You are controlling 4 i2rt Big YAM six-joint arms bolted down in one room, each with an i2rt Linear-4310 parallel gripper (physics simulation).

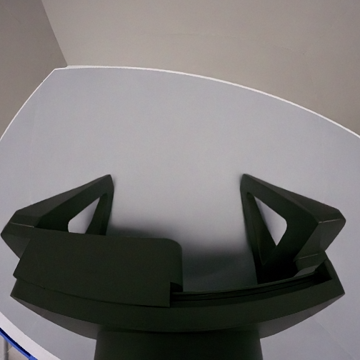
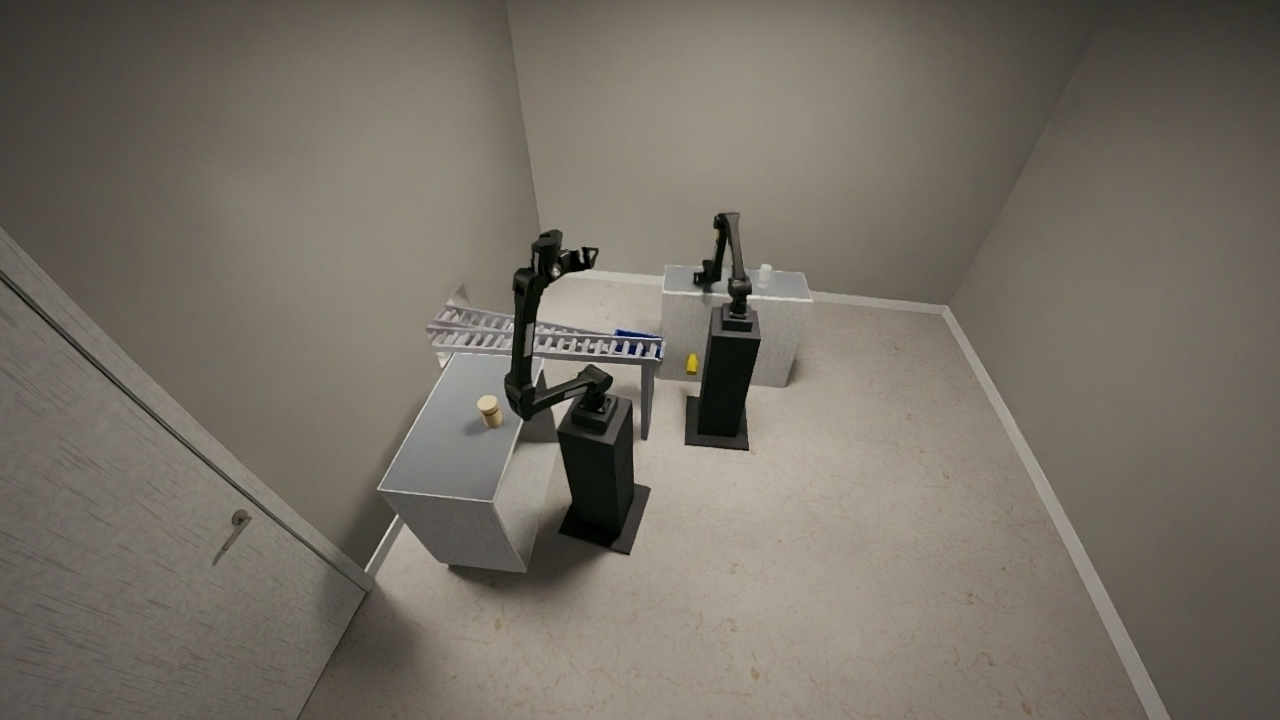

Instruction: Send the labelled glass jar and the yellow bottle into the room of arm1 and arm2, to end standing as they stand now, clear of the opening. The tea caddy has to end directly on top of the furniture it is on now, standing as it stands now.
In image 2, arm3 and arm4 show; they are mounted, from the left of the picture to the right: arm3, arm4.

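The yellow bottle (image 2: 691,363) appears roughly upright, low in front of the far cabinet's front face, below its top and apart from any gripper; whether it touches the floor I cannot tell. The glass jar (image 2: 765,274) stands on the far cabinet (image 2: 787,284), right of arm4's gripper; its label is too small to read. The tan tea caddy (image 2: 489,411) stands upright on the near left cabinet (image 2: 447,465). Arm4's gripper (image 1: 177,176) (image 2: 700,278) is open and empty, low over the far cabinet's left part. Arm3's gripper (image 2: 591,258) is raised and looks open and empty. Arm1 and arm2 do not show.
Two roller conveyors (image 2: 581,354) run side by side from the opening in the left wall toward the far cabinet. A blue tray (image 2: 637,334) is at their right end. Arm3's pedestal (image 2: 597,474) and arm4's pedestal (image 2: 728,376) stand on the floor. A door (image 2: 116,537) is at the left.
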